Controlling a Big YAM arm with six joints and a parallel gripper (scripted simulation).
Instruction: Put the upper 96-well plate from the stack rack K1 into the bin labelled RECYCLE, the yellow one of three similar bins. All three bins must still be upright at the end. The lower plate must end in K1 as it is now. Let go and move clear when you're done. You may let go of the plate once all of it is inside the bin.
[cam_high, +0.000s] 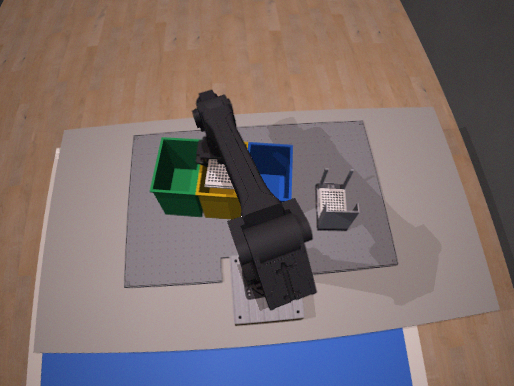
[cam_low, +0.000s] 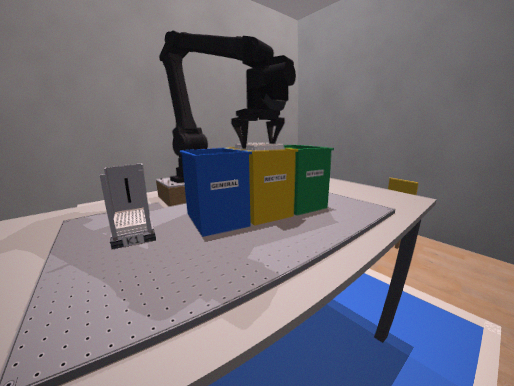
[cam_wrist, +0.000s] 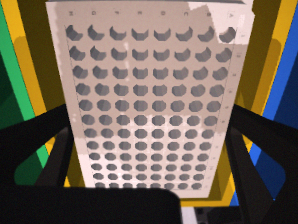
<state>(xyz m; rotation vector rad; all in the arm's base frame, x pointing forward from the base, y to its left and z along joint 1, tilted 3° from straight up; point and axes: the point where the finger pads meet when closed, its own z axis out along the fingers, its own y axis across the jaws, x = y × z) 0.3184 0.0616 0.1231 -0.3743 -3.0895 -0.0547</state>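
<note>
Right now the yellow recycle bin is 10 cm below my hand. Round my hand: blue general bin 3 cm behind, 13 cm to the right, 10 cm below; 96-well plate right at my hand; green bin 3 cm ahead, 13 cm to the left, 10 cm below.
</note>
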